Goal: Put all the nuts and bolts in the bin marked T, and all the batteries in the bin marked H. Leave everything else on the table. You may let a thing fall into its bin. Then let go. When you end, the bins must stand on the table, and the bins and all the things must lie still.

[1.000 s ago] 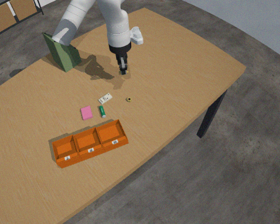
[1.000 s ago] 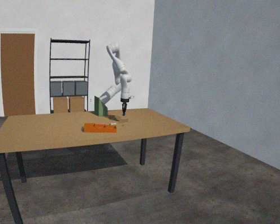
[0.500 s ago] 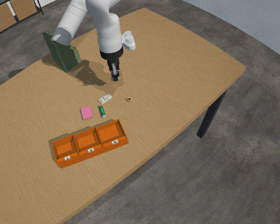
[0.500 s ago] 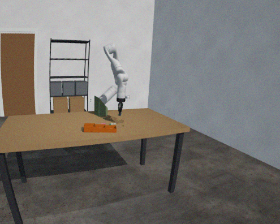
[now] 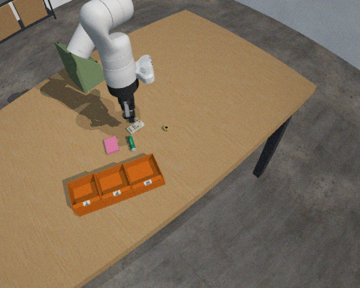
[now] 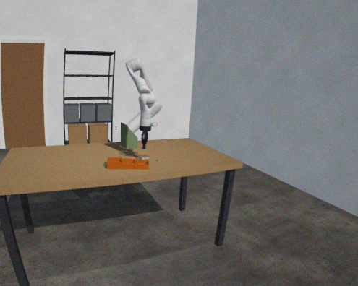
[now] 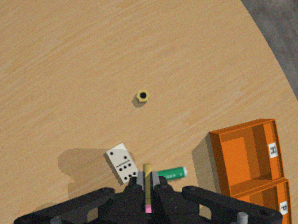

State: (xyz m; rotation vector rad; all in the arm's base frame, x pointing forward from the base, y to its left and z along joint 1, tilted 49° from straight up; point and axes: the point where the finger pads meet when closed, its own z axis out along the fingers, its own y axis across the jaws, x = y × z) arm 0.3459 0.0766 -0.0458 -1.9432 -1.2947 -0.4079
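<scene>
Now: hand 40 mm short of the brass nut, 80 mm to the right of it and 90 mm above it. From my hand the other things lie so: green battery: 20 mm ahead, 30 mm to the right, 90 mm below; brass bolt: 10 mm to the right, 10 mm below; white domino: 30 mm behind, 10 mm to the left, 90 mm below.
</scene>
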